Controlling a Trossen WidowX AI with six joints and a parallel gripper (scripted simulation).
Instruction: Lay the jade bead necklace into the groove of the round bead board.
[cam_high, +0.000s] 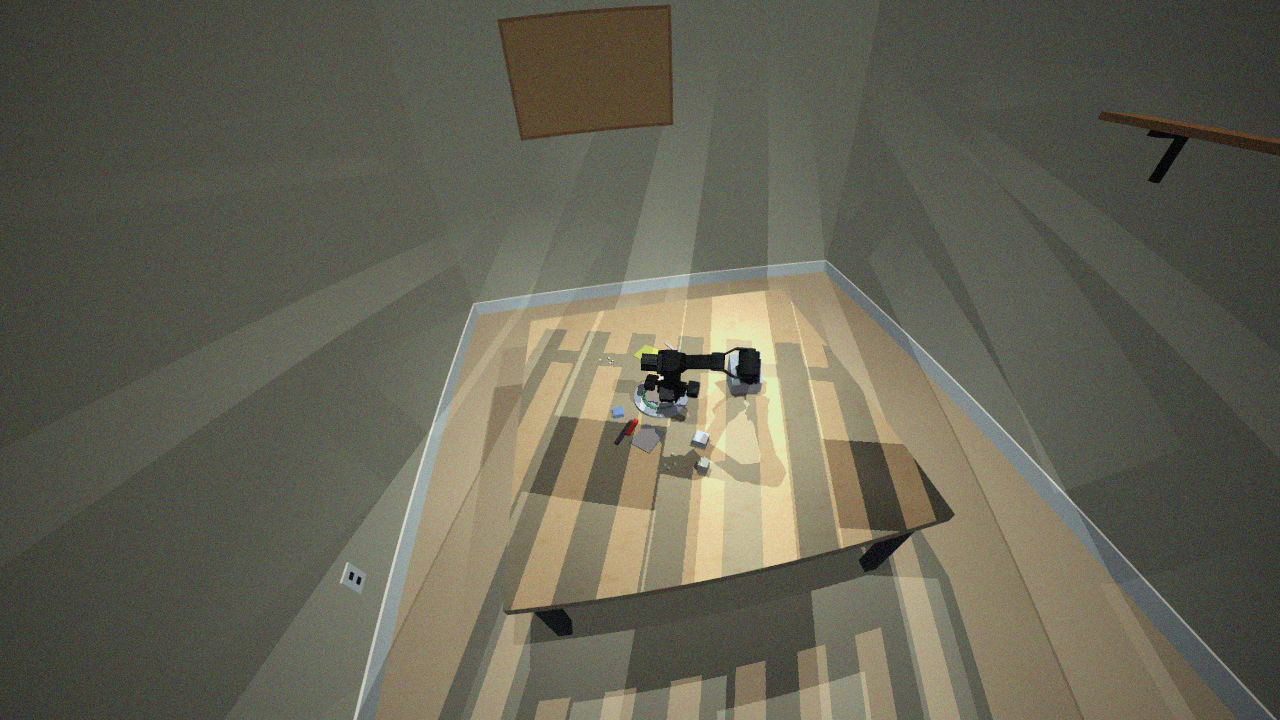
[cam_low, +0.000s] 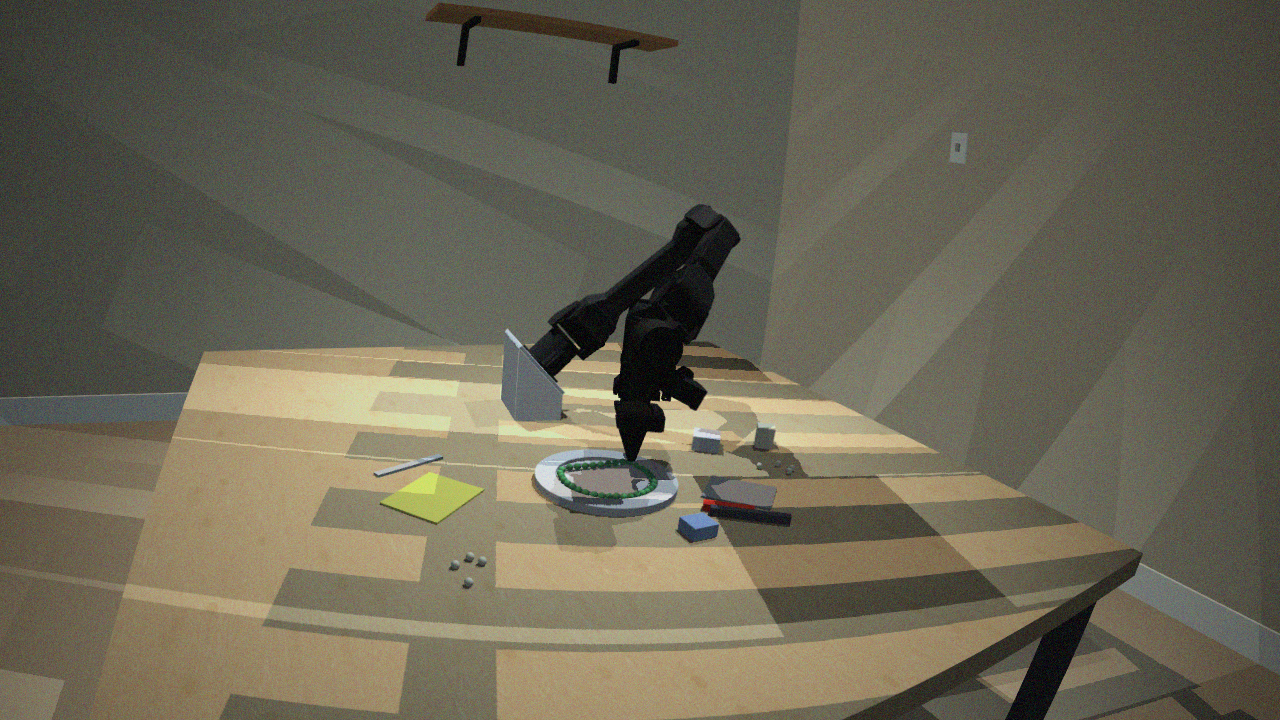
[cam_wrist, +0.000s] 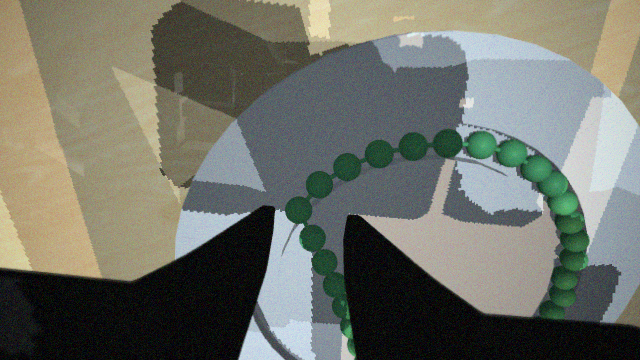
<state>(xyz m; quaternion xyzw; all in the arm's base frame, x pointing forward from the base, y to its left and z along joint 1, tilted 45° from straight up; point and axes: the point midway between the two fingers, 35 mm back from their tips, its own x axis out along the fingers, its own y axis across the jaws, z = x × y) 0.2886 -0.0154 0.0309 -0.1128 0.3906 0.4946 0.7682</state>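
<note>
My gripper tip is 50 mm to the left of the round grey bead board, 20 mm short of it and 10 mm above it. Round my gripper tip: grey plate (120 mm ahead, 110 mm to the left, 20 mm below); blue block (190 mm ahead, 20 mm to the right, 20 mm below); red and black pen (180 mm ahead, 60 mm to the left, 20 mm below).
</note>
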